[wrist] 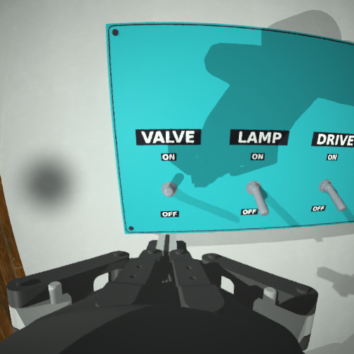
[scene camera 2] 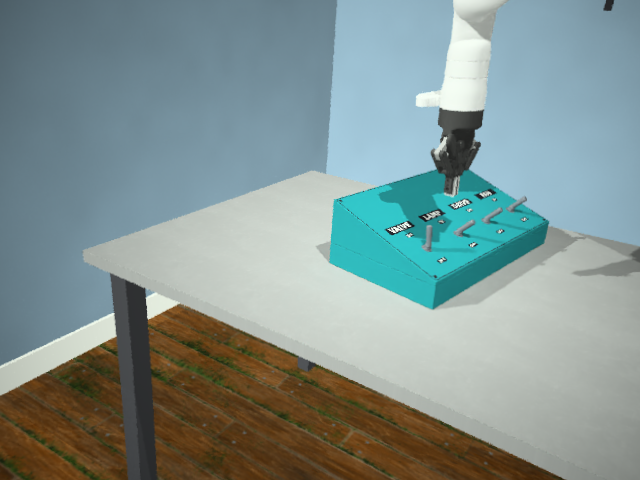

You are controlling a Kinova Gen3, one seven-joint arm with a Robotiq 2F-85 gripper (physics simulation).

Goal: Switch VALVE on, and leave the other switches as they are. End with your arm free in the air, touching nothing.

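Places are measured from the arm's base along level axes (x ahead, y left, z up), in metres.
Pixels of known places: gripper, fingertip midpoint: (scene camera 2: 450, 195).
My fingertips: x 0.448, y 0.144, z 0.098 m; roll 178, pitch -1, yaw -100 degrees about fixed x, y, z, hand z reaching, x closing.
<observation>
Ahead of a thing's pixels: the offset from my fingertips to its middle. "spot": to the spot under its first point. Level surfaces: height alone.
The teal switch box (scene camera 2: 382, 206) (wrist: 150, 80) has labelled toggle levers. The VALVE lever @(spot: dx +0.031, dy +0.000, dz -0.097 m) (scene camera 2: 428, 238) (wrist: 169, 189) stands steeply in the scene view, leaning to the ON side compared with the others; the wrist view shows it nearly end-on. The LAMP lever @(spot: dx +0.003, dy -0.118, dz -0.100 m) (scene camera 2: 465, 227) (wrist: 259, 200) and DRIVE lever @(spot: dx -0.011, dy -0.237, dz -0.101 m) (scene camera 2: 492, 215) (wrist: 334, 196) tilt toward OFF. The far-right lever @(spot: dx -0.028, dy -0.355, dz -0.101 m) (scene camera 2: 517, 204) tilts the same way in the scene view. My gripper (scene camera 2: 451, 194) (wrist: 167, 245) is shut with nothing between its fingers. It is in the air above the box, apart from the levers.
The box stands on the grey table @(dz -0.205 m) (scene camera 2: 222, 258) (wrist: 55, 100). The arm (scene camera 2: 467, 77) comes down from above. A blue wall (scene camera 2: 392, 93) rises behind the table. The table's near edge and dark leg (scene camera 2: 133, 372) show in the scene view.
</observation>
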